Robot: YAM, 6 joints.
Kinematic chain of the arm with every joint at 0, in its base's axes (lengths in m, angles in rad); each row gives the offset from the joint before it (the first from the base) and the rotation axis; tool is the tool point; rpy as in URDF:
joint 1: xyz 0 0 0.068 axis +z
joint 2: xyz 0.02 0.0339 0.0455 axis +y
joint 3: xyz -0.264 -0.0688 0 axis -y
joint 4: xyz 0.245 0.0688 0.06 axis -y
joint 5: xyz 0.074 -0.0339 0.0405 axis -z
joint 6: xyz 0.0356 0 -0.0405 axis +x
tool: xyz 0 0 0 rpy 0 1.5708 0
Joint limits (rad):
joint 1: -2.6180..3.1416
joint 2: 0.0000..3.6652
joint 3: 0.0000..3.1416
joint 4: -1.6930..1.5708
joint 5: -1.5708..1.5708
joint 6: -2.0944..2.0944
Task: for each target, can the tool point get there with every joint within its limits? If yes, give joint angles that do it. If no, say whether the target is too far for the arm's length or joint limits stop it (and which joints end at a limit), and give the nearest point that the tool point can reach.
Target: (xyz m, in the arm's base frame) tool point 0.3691 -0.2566 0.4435
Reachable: yes | joints 2.4654 0.2821 2.4494 -0.2911 1.0472 0.1116
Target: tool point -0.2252 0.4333 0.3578
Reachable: yes | joints 2.1180 2.3379 2.5796 -1.0450 1.1965 1.0109
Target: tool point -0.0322 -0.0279 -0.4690
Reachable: no: joint limits stop it (at a limit: joint 2) | nearest point -0.0742 -0.0643 -0.3476 | short by 0.134 m
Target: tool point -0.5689 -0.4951 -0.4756
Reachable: no: too far | nearest point -0.3900 -0.3394 -0.2612 | short by 0.320 m
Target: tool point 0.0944 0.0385 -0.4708
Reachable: no: joint limits stop it (at a limit: joint 2) | nearest point 0.1269 0.0517 -0.3627 | short by 0.114 m
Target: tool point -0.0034 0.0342 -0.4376
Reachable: no: joint limits stop it (at a limit: joint 2) | nearest point -0.0083 0.0835 -0.3407 | short by 0.109 m
